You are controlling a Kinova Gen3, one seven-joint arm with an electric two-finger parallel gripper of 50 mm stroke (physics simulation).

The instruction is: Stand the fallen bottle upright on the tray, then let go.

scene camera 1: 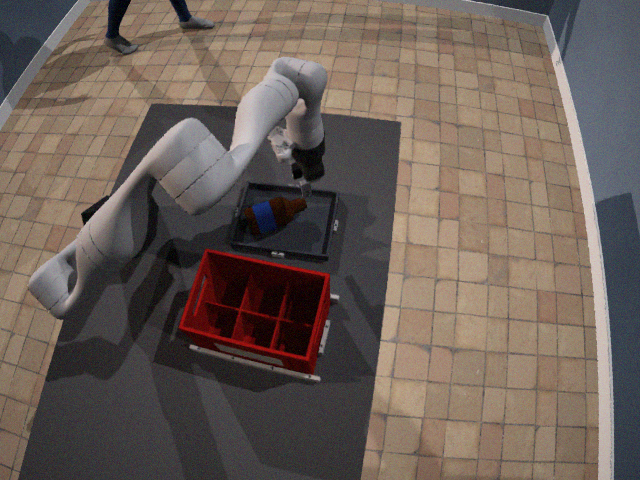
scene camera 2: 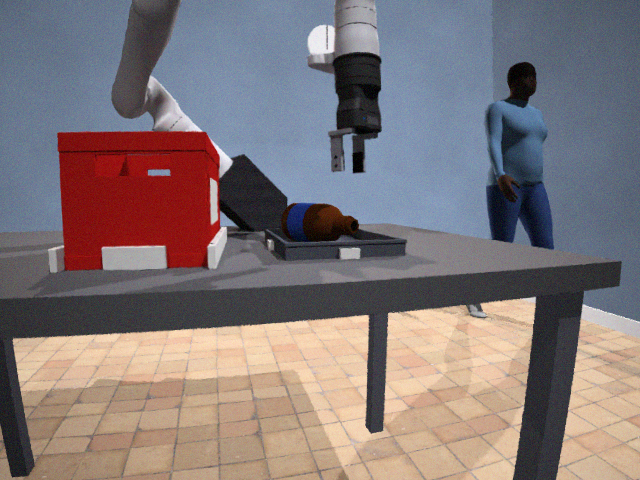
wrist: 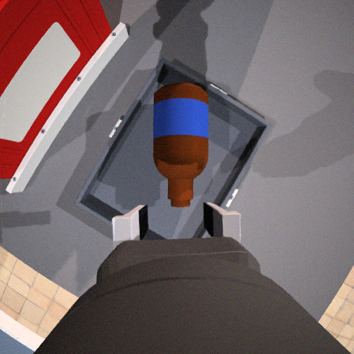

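Pixels of known places: gripper, between the fingertips: (scene camera 1: 302,186) (scene camera 2: 348,172); arm's base, origin of its link: (scene camera 2: 220,173).
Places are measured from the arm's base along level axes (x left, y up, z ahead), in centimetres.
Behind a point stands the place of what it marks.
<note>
A brown bottle (scene camera 1: 278,213) @(y -8.3, x 9.6, z 40.4 cm) (scene camera 2: 317,222) @(y -10.9, x 9.2, z 42.9 cm) (wrist: 181,150) with a blue label lies on its side on the dark tray (scene camera 1: 333,206) @(y -15.0, x 15.3, z 53.9 cm) (scene camera 2: 310,252) @(y -14.5, x 3.6, z 52.9 cm) (wrist: 100,170). In the wrist view its neck points down the picture, toward the fingers, and its base is near the tray's upper corner. My gripper (scene camera 1: 303,189) @(y -2.2, x 13.3, z 46.6 cm) (scene camera 2: 348,167) @(y -2.2, x 13.3, z 46.6 cm) (wrist: 175,215) is open, with nothing between the fingers. It points down and hangs above the tray, clear of the bottle, near the neck end.
A red crate (scene camera 1: 248,345) @(y 2.0, x -26.0, z 36.8 cm) (scene camera 2: 139,206) @(y -7.5, x -19.3, z 50.8 cm) (wrist: 90,30) with several compartments stands beside the tray, with white strips (scene camera 1: 258,364) (scene camera 2: 134,257) (wrist: 78,78) along its base. The arm's dark base block (scene camera 2: 253,193) @(y -5.4, x 7.5, z 5.8 cm) is behind the tray in the second scene view. A person (scene camera 2: 519,144) stands beyond the table (scene camera 2: 465,279) @(y -16.2, x 16.4, z 70.4 cm).
</note>
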